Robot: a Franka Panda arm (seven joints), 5 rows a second.
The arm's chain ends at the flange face. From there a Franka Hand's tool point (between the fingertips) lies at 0.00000 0.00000 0.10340 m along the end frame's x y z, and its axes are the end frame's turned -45 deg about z.
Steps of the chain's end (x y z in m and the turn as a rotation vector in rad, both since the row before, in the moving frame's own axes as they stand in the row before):
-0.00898, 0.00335, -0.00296, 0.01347, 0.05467, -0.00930
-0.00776, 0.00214, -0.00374, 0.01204, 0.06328, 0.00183
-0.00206, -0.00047, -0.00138, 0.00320, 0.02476, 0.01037
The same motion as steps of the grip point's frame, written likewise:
-0.00373, -0.00099, -0.00312, -0.02913, 0.04818, -0.00930
-0.00150, -0.00023, -0.00395, -0.03623, 0.05326, 0.00183
0.00091, -0.00020, -0.00141, -0.01525, 0.01977, 0.01037

